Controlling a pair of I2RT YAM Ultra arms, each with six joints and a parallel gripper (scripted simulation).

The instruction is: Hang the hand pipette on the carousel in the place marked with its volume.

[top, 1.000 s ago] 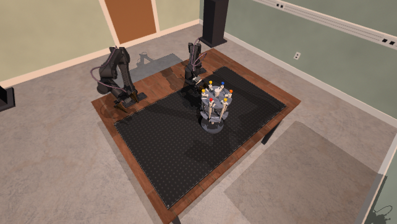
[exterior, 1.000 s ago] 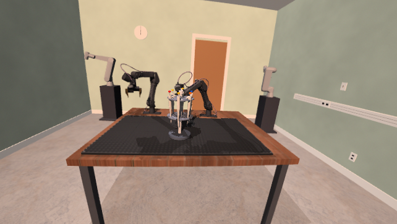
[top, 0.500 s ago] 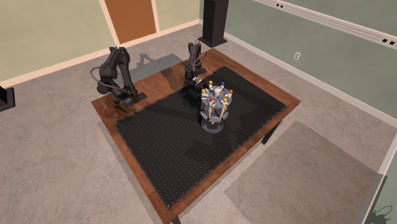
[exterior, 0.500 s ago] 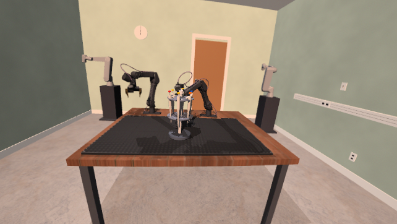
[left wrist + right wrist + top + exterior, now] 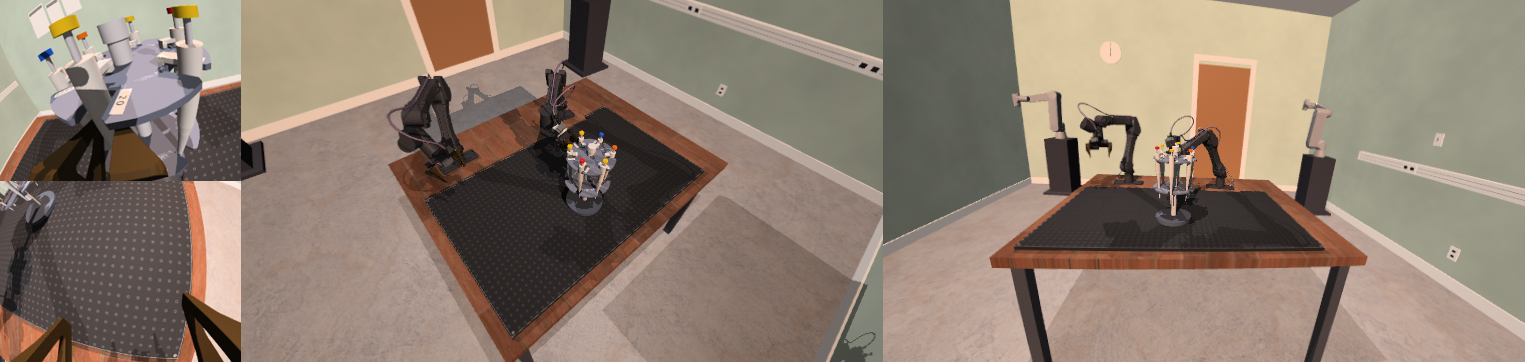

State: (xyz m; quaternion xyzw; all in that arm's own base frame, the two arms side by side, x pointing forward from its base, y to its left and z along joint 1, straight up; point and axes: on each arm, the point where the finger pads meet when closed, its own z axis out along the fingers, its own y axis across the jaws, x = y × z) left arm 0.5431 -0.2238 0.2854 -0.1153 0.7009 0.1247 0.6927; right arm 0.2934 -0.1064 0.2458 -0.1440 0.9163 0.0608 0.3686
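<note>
Now: the pipette 2 cm below my left hand and 1 cm ahead of it.
</note>
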